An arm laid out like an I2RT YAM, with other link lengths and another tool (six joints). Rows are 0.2 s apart.
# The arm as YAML. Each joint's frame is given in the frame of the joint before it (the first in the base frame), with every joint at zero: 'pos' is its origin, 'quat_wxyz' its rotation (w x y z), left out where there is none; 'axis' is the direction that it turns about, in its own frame. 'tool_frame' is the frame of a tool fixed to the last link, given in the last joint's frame.
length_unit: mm
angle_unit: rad
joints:
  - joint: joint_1
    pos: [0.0, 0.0, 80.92]
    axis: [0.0, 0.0, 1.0]
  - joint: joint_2
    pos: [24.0, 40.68, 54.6]
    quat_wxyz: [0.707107, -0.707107, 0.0, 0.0]
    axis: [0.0, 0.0, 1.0]
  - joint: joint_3
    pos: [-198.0, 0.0, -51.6]
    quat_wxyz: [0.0, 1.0, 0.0, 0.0]
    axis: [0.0, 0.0, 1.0]
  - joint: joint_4
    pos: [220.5, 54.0, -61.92]
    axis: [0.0, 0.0, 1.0]
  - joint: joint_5
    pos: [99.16, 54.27, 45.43]
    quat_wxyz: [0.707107, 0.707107, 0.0, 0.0]
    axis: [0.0, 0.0, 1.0]
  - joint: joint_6
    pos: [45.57, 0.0, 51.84]
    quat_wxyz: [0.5, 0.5, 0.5, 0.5]
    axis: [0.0, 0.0, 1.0]
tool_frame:
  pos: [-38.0, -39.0, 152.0]
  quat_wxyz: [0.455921, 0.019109, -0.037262, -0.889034]
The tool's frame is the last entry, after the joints.
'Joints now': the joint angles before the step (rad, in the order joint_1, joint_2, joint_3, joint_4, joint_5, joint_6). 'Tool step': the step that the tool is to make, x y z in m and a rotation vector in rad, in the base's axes. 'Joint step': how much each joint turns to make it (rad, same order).
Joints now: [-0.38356, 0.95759, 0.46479, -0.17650, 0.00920, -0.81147]
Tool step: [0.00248, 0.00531, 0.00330, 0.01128, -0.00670, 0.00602]
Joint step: [0.01587, -0.00112, 0.00917, -0.00835, -0.00030, 0.01627]
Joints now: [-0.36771, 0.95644, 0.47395, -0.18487, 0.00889, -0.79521]
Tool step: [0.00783, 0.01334, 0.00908, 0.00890, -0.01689, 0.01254]
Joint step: [0.05464, 0.00234, 0.02541, -0.01090, 0.02461, 0.03693]
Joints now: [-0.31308, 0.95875, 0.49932, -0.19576, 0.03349, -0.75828]
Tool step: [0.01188, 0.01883, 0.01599, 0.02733, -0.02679, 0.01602]
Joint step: [0.06914, 0.01594, 0.05396, -0.02239, 0.02208, 0.05892]
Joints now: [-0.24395, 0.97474, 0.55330, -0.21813, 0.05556, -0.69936]
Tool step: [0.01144, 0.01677, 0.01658, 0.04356, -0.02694, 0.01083]
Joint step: [0.05263, 0.02639, 0.06112, -0.02152, 0.00509, 0.06381]
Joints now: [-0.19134, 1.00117, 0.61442, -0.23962, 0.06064, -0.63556]
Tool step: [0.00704, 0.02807, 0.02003, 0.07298, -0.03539, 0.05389]
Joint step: [0.05092, 0.00103, 0.04889, -0.02728, -0.04742, 0.06181]
